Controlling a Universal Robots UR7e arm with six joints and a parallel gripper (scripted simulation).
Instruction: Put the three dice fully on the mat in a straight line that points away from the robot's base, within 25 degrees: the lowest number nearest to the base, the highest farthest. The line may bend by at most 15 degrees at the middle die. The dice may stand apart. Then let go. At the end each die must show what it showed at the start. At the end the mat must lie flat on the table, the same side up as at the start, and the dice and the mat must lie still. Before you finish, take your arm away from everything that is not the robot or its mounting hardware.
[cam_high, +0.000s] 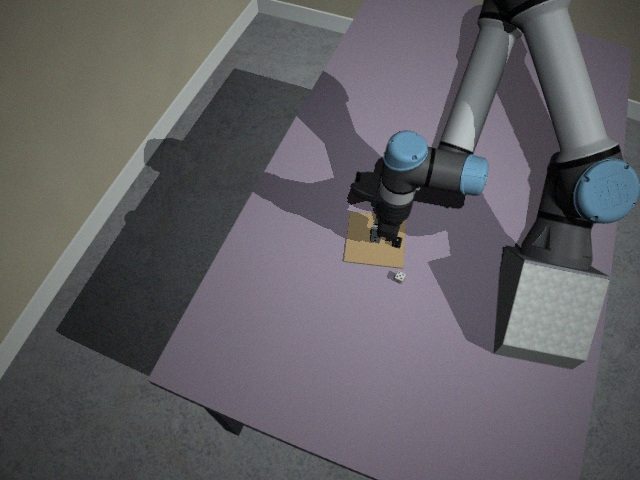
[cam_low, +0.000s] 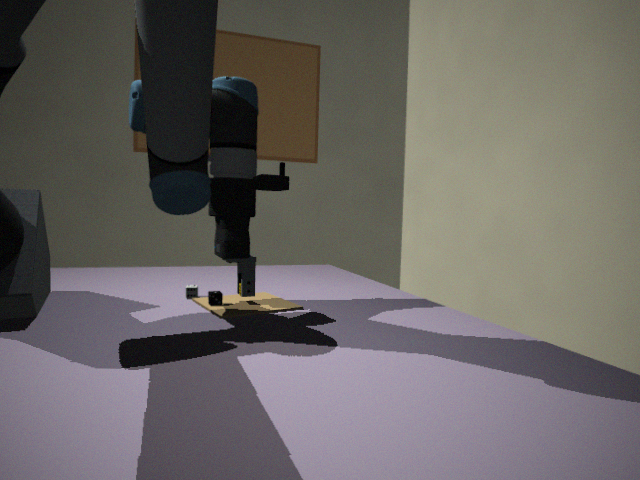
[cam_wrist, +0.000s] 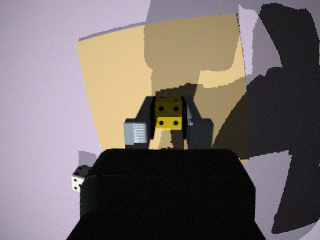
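Right now my hand is 30 mm above the tan mat. The rest, counted from my hand: white die (90 mm to the left, 70 mm behind, 20 mm below); yellow die (10 mm below); black die (50 mm behind, 20 mm below).
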